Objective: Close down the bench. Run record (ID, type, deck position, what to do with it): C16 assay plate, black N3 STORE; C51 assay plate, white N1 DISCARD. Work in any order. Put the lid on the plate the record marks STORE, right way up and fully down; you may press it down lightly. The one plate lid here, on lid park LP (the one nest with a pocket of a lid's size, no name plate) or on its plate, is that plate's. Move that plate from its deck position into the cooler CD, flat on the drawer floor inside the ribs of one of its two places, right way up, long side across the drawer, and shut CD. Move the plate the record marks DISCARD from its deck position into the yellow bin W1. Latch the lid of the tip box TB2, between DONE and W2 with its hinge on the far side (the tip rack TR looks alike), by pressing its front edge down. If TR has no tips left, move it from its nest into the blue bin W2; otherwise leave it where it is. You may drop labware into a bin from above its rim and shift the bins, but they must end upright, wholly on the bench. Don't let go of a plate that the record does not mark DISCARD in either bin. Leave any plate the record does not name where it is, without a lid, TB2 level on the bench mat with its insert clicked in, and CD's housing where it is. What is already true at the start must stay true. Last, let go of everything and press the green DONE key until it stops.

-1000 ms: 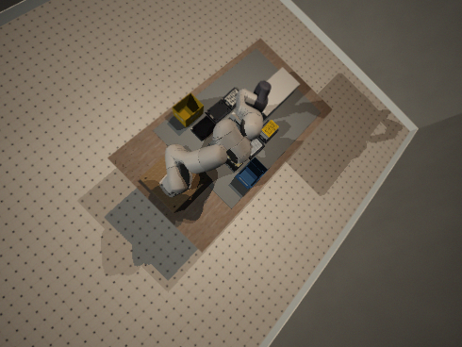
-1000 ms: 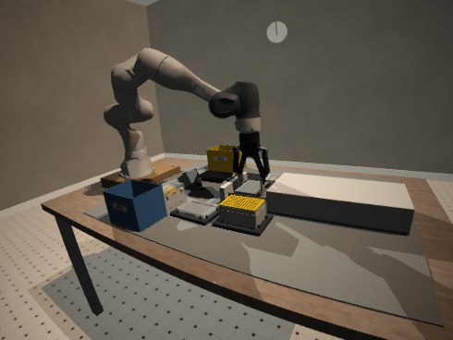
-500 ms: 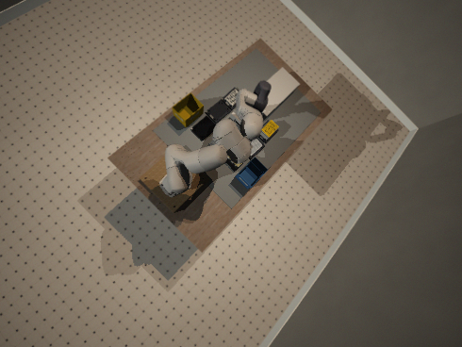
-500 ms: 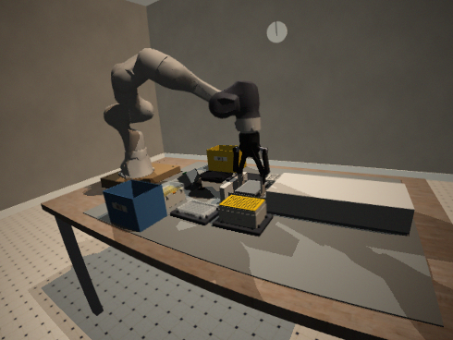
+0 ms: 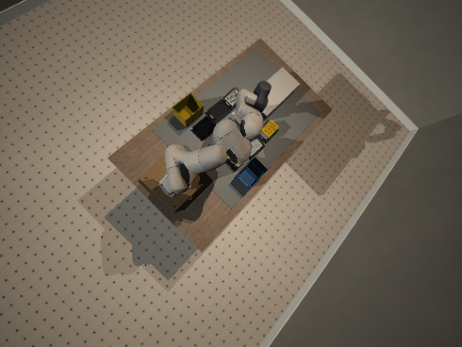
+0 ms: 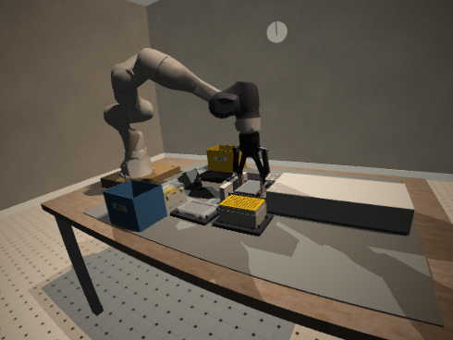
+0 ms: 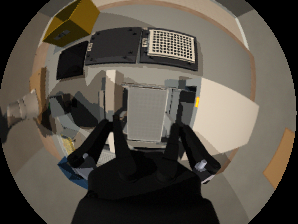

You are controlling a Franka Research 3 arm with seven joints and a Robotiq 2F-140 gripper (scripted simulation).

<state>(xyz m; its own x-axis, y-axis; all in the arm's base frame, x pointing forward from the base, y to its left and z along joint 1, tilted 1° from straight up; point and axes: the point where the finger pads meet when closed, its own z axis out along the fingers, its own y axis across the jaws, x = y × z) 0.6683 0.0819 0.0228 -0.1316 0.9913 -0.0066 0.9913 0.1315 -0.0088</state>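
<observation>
Right now my hand is 10 mm above the grey plate lid. From my hand the other things lie so: cooler drawer (30 mm below, 30 mm ahead); then tip rack TR (180 mm to the right, 70 mm ahead, 10 mm below); then cooler CD (170 mm ahead, 30 mm below, 20 mm to the left).
</observation>
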